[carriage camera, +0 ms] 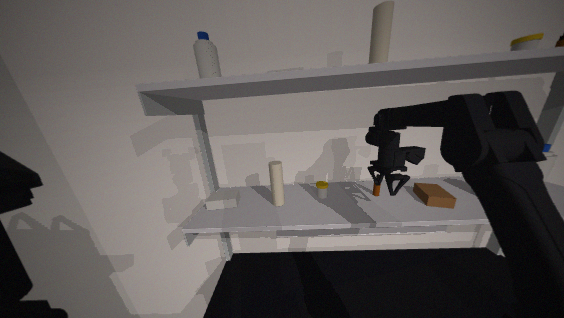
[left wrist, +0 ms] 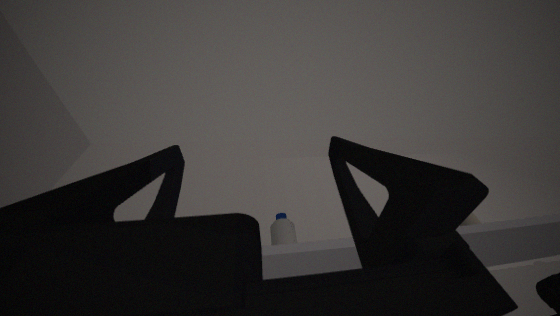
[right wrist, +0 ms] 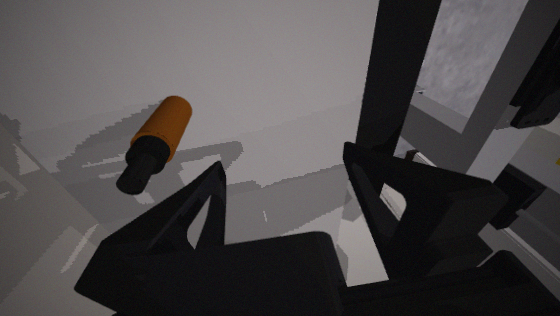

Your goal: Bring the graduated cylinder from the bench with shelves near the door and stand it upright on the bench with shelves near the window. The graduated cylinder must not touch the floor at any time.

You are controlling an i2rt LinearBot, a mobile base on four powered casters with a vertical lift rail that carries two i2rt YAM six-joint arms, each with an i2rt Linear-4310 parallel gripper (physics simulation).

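Frame: origin at the left arm's base, x right, y ahead, z up, level; metres.
Seen in the pictures: left gripper, fingertip midpoint: (left wrist: 257, 149); right gripper, fingertip midpoint: (carriage camera: 384, 190) (right wrist: 283, 159).
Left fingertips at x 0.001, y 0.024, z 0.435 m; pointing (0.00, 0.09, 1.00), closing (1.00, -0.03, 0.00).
Pixels of each thing's top centre, then the offset from my left fingertips to it. "*": a spot on its surface instead. Level surfaces: height alone.
- black bench top at its surface level: dz -0.843 m
- lower shelf at its surface level: dz -0.386 m
- orange bottle with a black cap, surface spot: (right wrist: 172, 117) (carriage camera: 380, 188) * dx +0.698, dy +0.456, dz -0.351 m
- pale box at a spot on its surface: (carriage camera: 221, 202) * dx +0.048, dy +0.413, dz -0.357 m
- yellow-lidded jar at a spot on its surface: (carriage camera: 322, 190) * dx +0.463, dy +0.454, dz -0.347 m
- brown box at a spot on its surface: (carriage camera: 434, 195) * dx +0.842, dy +0.378, dz -0.346 m
- blue-capped bottle at a spot on its surface: (left wrist: 283, 233) (carriage camera: 201, 57) * dx +0.060, dy +0.458, dz +0.169 m
- tall cream cylinder at a spot on its surface: (carriage camera: 381, 32) * dx +0.623, dy +0.424, dz +0.177 m
- yellow-lidded tub at a spot on its surface: (carriage camera: 526, 43) * dx +1.020, dy +0.410, dz +0.112 m
The graduated cylinder does not show in these views. The black bench top (carriage camera: 400, 285) shows below two grey shelves in the carriage view; I cannot tell which bench it is. My right gripper (carriage camera: 385, 189) (right wrist: 283, 159) is open and empty, pointing down over the lower shelf (carriage camera: 250, 218). An orange bottle with a black cap (carriage camera: 376, 190) (right wrist: 172, 117) stands beside its fingers, to their left in the right wrist view. My left gripper (left wrist: 257, 149) is open and empty in front of the wall; its fingertips do not show in the carriage view.
The lower shelf holds a pale box (carriage camera: 221, 202), a cream cylinder (carriage camera: 277, 184), a yellow-lidded jar (carriage camera: 322, 190) and a brown box (carriage camera: 434, 195). The upper shelf (carriage camera: 310, 82) bears a blue-capped bottle (carriage camera: 207, 59) (left wrist: 283, 233), a tall cream cylinder (carriage camera: 381, 32) and a yellow-lidded tub (carriage camera: 526, 43).
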